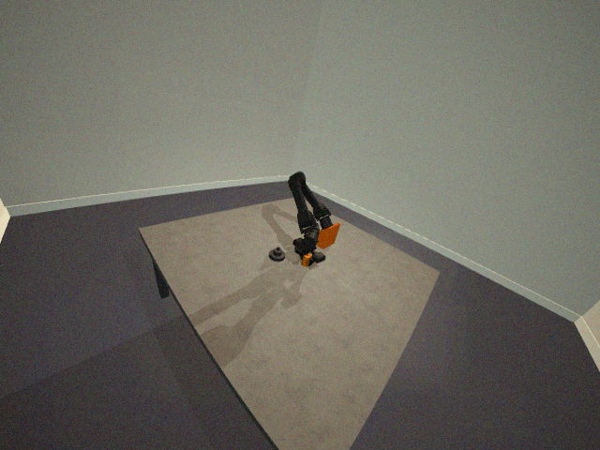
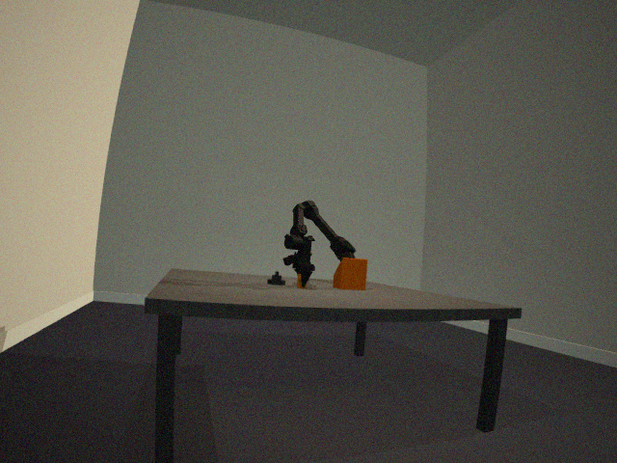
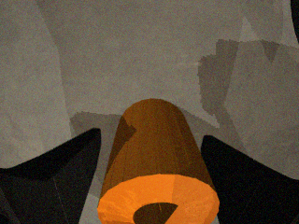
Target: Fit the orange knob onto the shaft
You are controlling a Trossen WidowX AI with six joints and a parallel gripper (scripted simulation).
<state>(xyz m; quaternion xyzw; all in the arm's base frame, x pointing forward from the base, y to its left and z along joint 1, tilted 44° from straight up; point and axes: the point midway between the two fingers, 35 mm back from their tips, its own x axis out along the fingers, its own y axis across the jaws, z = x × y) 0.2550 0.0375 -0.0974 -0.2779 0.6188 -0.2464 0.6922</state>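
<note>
Right now my gripper tip is 12 cm to the left of the pedestal, 10 cm short of it and 2 cm below it. Also, from my gripper tip: orange knob (2 cm above).
</note>
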